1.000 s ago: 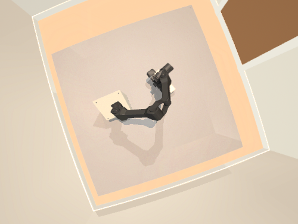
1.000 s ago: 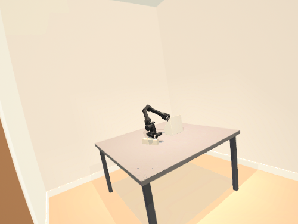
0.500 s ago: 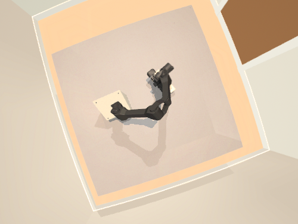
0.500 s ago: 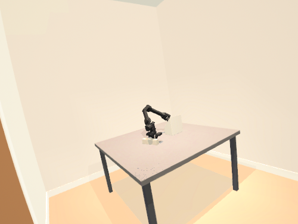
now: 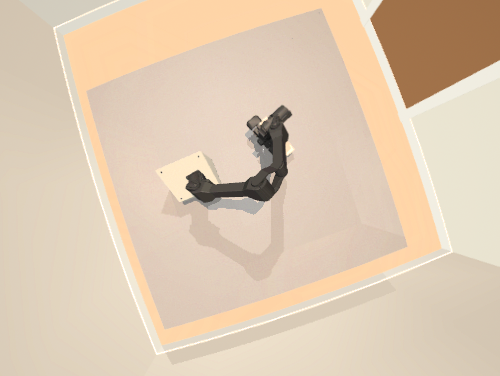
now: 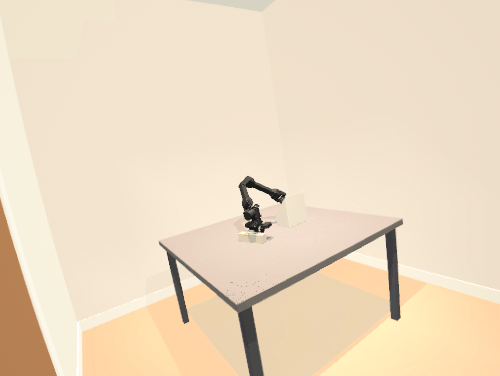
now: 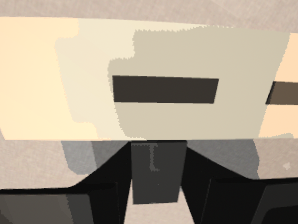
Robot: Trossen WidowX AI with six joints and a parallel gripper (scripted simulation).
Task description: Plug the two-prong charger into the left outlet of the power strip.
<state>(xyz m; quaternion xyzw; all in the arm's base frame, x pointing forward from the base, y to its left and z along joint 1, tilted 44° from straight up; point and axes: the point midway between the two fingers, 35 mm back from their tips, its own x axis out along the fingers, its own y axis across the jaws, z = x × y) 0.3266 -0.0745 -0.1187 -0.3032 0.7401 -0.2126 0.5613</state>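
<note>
Now: the dark charger 20 mm ahead of my gripper tip and 10 mm above it.
</note>
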